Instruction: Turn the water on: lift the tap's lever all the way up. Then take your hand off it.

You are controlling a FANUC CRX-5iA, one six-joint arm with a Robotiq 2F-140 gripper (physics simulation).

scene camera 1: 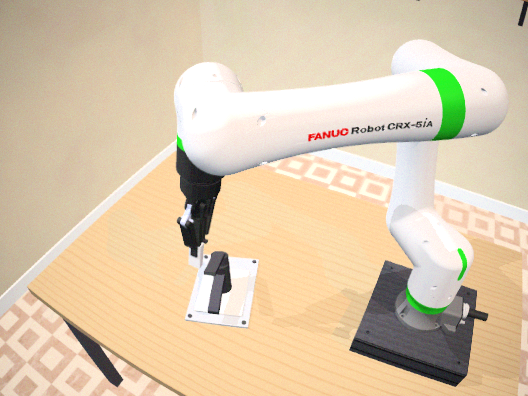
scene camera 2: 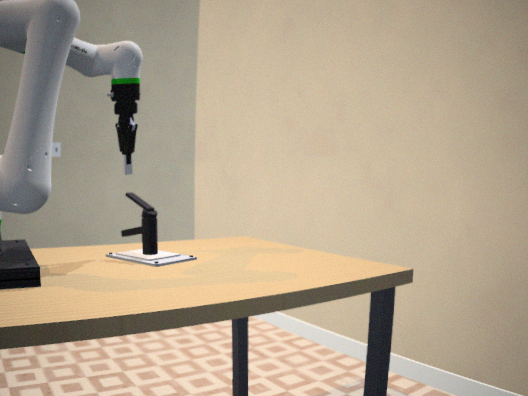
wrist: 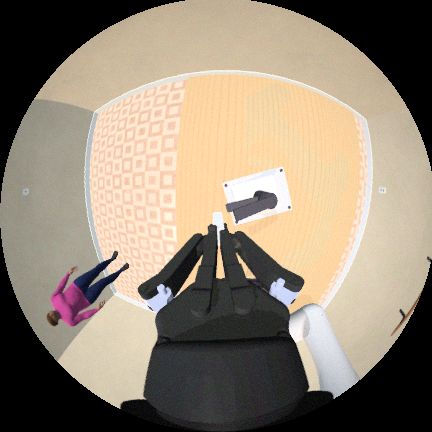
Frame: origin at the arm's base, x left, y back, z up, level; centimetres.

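Where they show: gripper, fingertip midpoint: (scene camera 1: 195,264) (scene camera 2: 127,174) (wrist: 217,218); arm's base, link origin: (scene camera 1: 420,310).
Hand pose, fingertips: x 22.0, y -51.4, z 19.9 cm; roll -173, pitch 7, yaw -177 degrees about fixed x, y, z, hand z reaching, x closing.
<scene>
Each offset is from my fingertips to the top centre of the thing. "*": to the spot under its first point. Level surfaces: height alone.
The black tap {* dx -11.5, dy +0.0, dz -18.9 cm} (scene camera 1: 226,280) (scene camera 2: 149,235) (wrist: 271,201) stands upright on a white plate (scene camera 1: 240,322) (scene camera 2: 172,261) (wrist: 286,187). Its lever (scene camera 1: 215,263) (scene camera 2: 140,201) (wrist: 252,210) slopes steeply upward from the tap's top, its free end raised, as scene camera 2 shows. The spout {dx -6.1, dy +0.0, dz -15.9 cm} (scene camera 1: 216,297) (scene camera 2: 131,231) (wrist: 234,205) sticks out below it. My gripper (scene camera 1: 196,257) (scene camera 2: 128,168) (wrist: 217,218) is shut and empty, pointing down. Its pale fingertips are above the lever's free end, apart from it, with a visible gap in scene camera 2.
The wooden table {dz -25.9 cm} (scene camera 1: 300,300) (scene camera 2: 300,280) (wrist: 210,135) carries the tap plate and the arm's dark base block (scene camera 1: 365,325) (scene camera 2: 20,275). A wall (scene camera 1: 90,75) (scene camera 2: 350,150) rises beyond the table. A person in a pink top (wrist: 75,302) shows at the lower left of the wrist view.
</scene>
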